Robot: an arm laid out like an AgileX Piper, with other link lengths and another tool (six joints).
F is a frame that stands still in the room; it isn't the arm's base.
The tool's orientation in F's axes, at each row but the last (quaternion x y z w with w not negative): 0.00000 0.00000 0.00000 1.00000; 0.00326 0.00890 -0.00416 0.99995; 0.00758 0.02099 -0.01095 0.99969; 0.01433 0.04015 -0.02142 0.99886; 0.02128 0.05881 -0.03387 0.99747; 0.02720 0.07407 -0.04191 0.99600; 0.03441 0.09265 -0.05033 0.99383
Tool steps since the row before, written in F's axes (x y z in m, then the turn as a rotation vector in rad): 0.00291 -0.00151 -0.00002 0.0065 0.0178 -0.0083; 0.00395 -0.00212 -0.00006 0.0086 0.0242 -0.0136; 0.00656 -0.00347 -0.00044 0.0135 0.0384 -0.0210; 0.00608 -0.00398 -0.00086 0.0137 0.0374 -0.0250; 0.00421 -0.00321 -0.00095 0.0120 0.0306 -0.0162; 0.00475 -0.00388 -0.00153 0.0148 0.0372 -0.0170; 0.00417 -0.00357 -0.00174 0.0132 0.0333 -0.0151
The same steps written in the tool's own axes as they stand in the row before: 0.00291 -0.00151 -0.00002 0.0065 0.0178 -0.0083; 0.00397 -0.00209 0.00002 0.0086 0.0242 -0.0136; 0.00665 -0.00333 -0.00011 0.0135 0.0384 -0.0210; 0.00629 -0.00373 -0.00025 0.0141 0.0373 -0.0250; 0.00449 -0.00294 -0.00031 0.0118 0.0307 -0.0161; 0.00522 -0.00352 -0.00059 0.0142 0.0375 -0.0169; 0.00474 -0.00320 -0.00068 0.0126 0.0336 -0.0150
